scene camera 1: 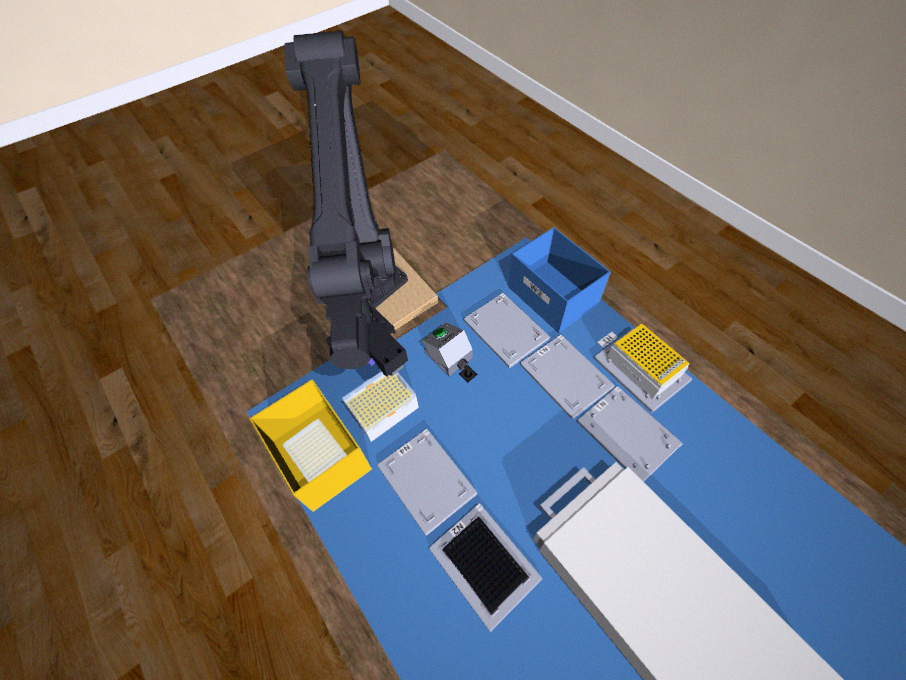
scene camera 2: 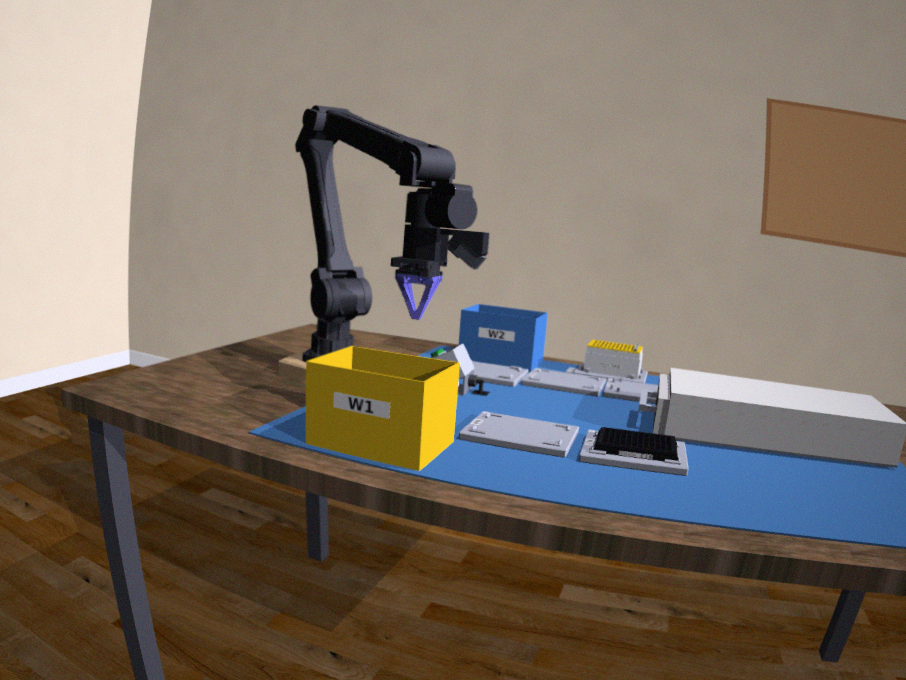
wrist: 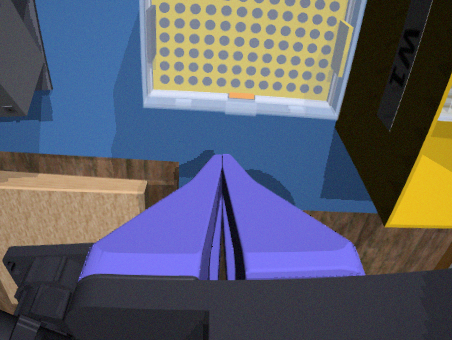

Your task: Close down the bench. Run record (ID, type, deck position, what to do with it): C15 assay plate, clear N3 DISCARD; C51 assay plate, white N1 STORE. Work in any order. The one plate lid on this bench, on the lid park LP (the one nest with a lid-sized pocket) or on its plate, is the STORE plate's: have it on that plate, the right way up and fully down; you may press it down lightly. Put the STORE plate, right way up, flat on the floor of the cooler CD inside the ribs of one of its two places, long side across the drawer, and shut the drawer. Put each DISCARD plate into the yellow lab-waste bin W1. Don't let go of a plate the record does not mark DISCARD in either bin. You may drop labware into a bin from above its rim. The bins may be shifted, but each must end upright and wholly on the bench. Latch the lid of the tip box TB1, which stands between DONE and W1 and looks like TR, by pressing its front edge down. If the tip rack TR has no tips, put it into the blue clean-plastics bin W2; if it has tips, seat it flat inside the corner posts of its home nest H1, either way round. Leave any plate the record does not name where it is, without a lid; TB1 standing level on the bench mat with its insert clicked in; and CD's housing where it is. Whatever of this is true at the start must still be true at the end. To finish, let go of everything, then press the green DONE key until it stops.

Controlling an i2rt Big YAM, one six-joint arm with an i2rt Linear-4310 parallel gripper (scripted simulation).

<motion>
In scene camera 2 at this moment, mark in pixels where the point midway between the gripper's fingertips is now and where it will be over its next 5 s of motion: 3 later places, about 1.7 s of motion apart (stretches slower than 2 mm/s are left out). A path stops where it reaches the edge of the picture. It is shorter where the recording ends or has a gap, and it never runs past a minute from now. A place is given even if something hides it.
The gripper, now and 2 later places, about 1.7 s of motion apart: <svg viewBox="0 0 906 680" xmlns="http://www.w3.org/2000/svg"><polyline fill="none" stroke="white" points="415,319 440,296 438,341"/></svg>
</motion>
